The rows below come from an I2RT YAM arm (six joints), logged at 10 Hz.
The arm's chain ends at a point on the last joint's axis. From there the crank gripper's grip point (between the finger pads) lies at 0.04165 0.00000 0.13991 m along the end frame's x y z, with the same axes.
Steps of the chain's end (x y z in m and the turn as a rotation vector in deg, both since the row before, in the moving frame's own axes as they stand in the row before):
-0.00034 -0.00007 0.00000 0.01 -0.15 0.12
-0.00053 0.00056 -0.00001 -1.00 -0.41 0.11
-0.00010 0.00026 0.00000 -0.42 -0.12 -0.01
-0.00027 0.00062 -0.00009 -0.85 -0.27 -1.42
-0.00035 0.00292 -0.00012 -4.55 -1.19 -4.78
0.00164 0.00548 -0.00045 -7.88 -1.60 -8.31
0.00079 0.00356 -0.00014 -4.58 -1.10 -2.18
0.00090 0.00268 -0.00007 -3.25 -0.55 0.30
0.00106 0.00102 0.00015 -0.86 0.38 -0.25
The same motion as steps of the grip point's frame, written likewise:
-0.00071 -0.00001 0.00011 0.01 -0.15 0.12
-0.00153 0.00308 0.00026 -1.00 -0.41 0.11
-0.00039 0.00128 0.00008 -0.42 -0.12 -0.01
-0.00092 0.00167 0.00010 -0.85 -0.27 -1.42
-0.00294 0.01069 0.00041 -4.55 -1.19 -4.78
-0.00130 0.01895 -0.00025 -7.88 -1.60 -8.31
-0.00172 0.01323 0.00025 -4.58 -1.10 -2.18
-0.00047 0.01084 0.00009 -3.25 -0.55 0.30
0.00199 0.00293 -0.00014 -0.86 0.38 -0.25

